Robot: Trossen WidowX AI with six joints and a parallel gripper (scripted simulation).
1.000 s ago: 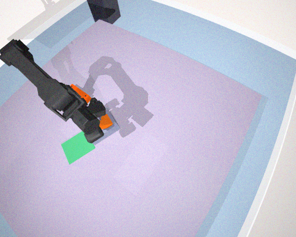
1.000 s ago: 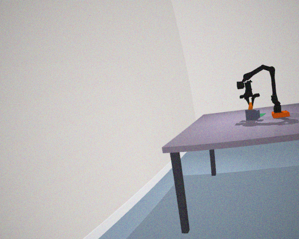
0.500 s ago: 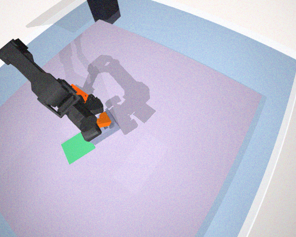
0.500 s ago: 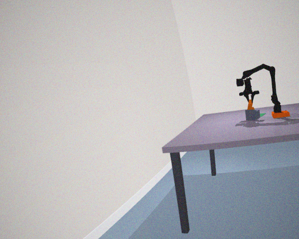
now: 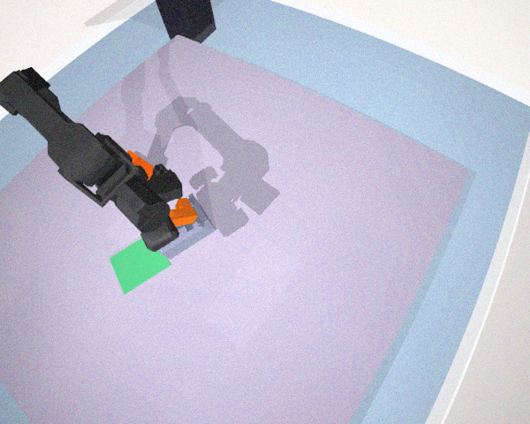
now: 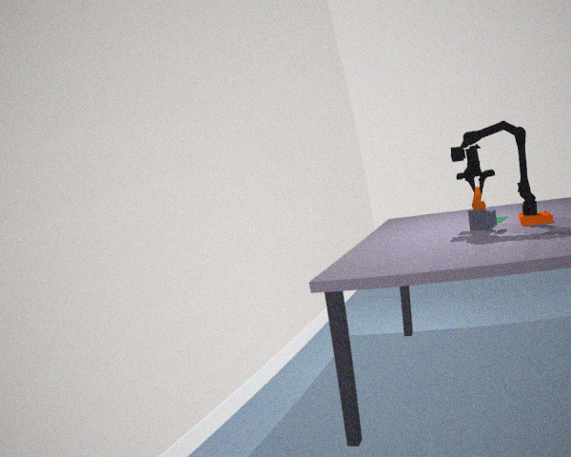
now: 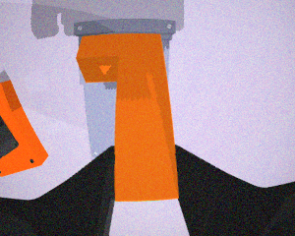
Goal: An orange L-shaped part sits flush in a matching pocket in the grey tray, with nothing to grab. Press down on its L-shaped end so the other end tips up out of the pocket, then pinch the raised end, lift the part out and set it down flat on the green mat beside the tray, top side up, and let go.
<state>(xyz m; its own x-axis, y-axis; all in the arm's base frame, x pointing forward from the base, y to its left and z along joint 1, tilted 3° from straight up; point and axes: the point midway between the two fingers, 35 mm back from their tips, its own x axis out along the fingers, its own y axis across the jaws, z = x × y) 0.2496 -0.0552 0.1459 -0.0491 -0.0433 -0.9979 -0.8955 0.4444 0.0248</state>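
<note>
Now: gripper tip 17 cm above the green mat, 12 cm to the left of it and 8 cm past it.
</note>
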